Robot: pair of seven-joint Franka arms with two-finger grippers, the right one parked.
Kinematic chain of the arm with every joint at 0, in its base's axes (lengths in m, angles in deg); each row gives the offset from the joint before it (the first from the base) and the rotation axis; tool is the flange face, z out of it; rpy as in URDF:
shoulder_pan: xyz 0 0 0.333 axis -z
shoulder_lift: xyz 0 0 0 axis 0.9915 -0.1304 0
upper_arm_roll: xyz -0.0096 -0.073 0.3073 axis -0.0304 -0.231 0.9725
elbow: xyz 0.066 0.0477 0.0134 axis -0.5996 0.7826 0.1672
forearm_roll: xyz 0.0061 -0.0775 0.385 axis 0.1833 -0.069 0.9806
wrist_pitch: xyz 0 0 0 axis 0.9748 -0.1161 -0.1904
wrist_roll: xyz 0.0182 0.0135 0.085 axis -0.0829 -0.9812 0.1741
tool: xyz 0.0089 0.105 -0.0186 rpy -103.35 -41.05 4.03
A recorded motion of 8 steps. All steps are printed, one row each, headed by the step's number.
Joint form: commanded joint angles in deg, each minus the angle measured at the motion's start. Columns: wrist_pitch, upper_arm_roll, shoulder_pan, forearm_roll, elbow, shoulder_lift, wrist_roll.
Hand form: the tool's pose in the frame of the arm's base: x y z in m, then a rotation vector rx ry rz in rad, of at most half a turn. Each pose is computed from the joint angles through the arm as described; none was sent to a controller.
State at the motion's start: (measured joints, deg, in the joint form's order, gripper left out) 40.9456 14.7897 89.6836 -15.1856 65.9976 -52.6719 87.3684
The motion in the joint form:
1: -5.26 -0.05 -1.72 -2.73 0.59 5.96 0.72
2: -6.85 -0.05 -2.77 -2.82 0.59 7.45 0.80
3: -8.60 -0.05 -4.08 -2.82 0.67 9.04 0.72
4: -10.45 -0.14 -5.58 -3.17 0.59 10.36 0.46
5: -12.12 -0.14 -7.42 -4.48 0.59 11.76 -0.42
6: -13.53 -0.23 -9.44 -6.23 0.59 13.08 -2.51
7: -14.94 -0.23 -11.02 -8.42 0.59 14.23 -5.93
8: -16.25 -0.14 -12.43 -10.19 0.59 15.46 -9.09
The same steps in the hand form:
1: 0.6249 -0.3357 0.3961 -3.0450 -0.2404 -0.2113
2: 0.6271 -0.3220 0.4106 -3.0258 -0.2754 -0.2174
3: 0.6295 -0.3051 0.4251 -3.0020 -0.3119 -0.2216
4: 0.6323 -0.2870 0.4379 -2.9826 -0.3512 -0.2130
5: 0.6352 -0.2658 0.4506 -2.9755 -0.3925 -0.1907
6: 0.6377 -0.2445 0.4627 -2.9808 -0.4072 -0.1621
7: 0.6378 -0.2281 0.4726 -2.9980 -0.3795 -0.1216
8: 0.6371 -0.2127 0.4834 -3.0112 -0.3513 -0.0932

